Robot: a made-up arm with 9 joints. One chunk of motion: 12 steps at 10 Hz.
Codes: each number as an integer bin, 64 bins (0 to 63) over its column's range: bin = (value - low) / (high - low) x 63, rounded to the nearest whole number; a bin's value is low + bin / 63 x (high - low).
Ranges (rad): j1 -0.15..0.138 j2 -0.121..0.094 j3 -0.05..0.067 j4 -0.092..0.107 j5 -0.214..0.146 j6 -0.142..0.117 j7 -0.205..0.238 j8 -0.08..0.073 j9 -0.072..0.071
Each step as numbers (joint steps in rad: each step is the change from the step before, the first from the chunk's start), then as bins.
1 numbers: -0.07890 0.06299 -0.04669 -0.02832 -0.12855 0.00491 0.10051 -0.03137 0.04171
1 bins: 16 54 2 20 15 36 43 20 50
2 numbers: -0.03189 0.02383 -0.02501 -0.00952 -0.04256 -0.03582 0.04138 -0.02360 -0.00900
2 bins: 26 42 13 26 30 26 35 23 28
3 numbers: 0.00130 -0.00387 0.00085 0.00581 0.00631 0.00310 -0.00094 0.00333 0.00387
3 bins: 33 34 27 31 39 35 29 34 33
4 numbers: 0.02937 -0.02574 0.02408 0.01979 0.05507 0.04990 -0.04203 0.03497 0.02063
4 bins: 39 28 40 35 47 47 23 47 41
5 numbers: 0.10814 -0.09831 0.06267 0.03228 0.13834 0.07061 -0.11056 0.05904 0.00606
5 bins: 56 7 61 39 62 52 13 57 34
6 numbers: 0.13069 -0.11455 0.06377 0.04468 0.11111 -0.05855 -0.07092 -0.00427 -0.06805
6 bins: 61 2 61 43 57 20 19 31 2
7 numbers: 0.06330 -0.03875 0.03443 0.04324 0.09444 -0.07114 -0.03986 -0.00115 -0.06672
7 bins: 47 24 45 43 54 17 23 32 2
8 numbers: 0.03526 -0.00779 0.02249 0.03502 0.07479 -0.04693 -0.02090 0.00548 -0.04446
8 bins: 41 33 39 40 51 23 26 35 12
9 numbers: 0.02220 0.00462 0.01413 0.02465 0.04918 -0.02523 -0.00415 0.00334 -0.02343
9 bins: 38 37 35 37 46 28 29 34 21
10 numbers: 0.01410 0.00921 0.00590 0.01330 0.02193 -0.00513 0.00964 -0.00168 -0.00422
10 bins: 36 38 30 33 41 33 31 32 30
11 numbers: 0.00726 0.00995 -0.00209 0.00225 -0.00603 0.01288 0.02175 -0.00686 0.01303
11 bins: 34 38 26 30 36 38 32 30 37
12 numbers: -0.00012 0.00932 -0.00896 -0.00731 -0.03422 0.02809 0.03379 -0.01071 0.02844
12 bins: 33 38 22 27 31 41 34 29 44
